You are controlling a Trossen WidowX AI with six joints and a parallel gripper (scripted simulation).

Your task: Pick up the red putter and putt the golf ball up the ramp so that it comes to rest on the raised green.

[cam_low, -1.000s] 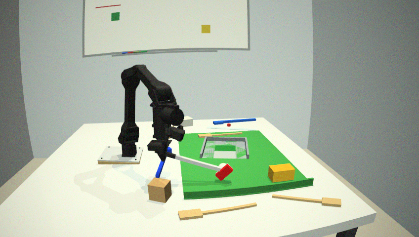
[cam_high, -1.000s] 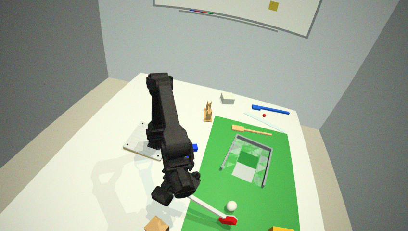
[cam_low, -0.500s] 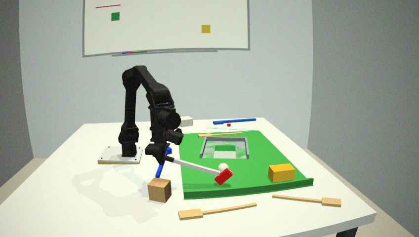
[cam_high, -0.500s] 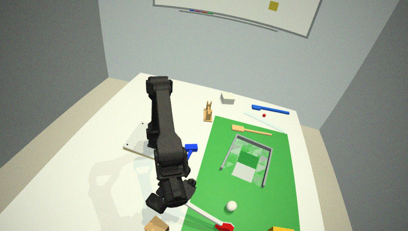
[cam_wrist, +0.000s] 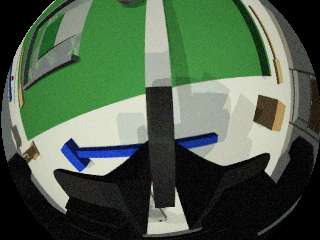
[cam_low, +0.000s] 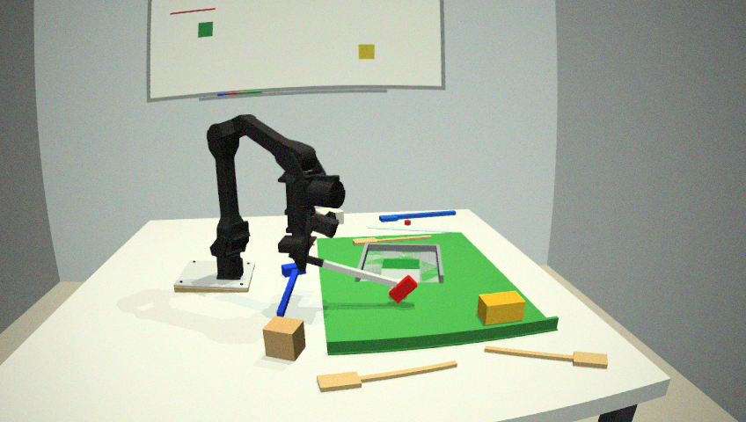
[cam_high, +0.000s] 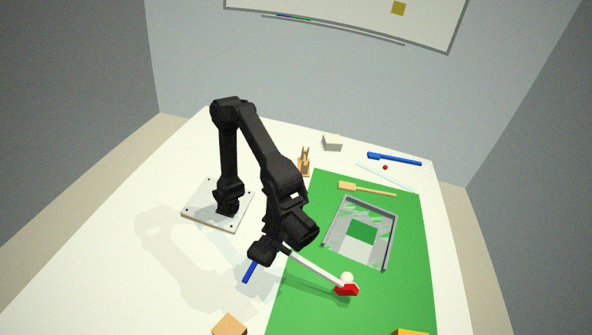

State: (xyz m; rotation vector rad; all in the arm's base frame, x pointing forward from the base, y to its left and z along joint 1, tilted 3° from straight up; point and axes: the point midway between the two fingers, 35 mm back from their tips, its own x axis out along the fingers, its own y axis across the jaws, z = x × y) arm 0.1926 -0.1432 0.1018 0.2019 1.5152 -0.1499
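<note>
My gripper tip is 6 cm to the right of the blue putter, 6 cm above it and 4 cm past it. Round my gripper tip: white golf ball 22 cm ahead, 5 cm below; then red putter 12 cm ahead, 2 cm to the right; then wooden cube 24 cm to the right, 5 cm below, 4 cm behind.
</note>
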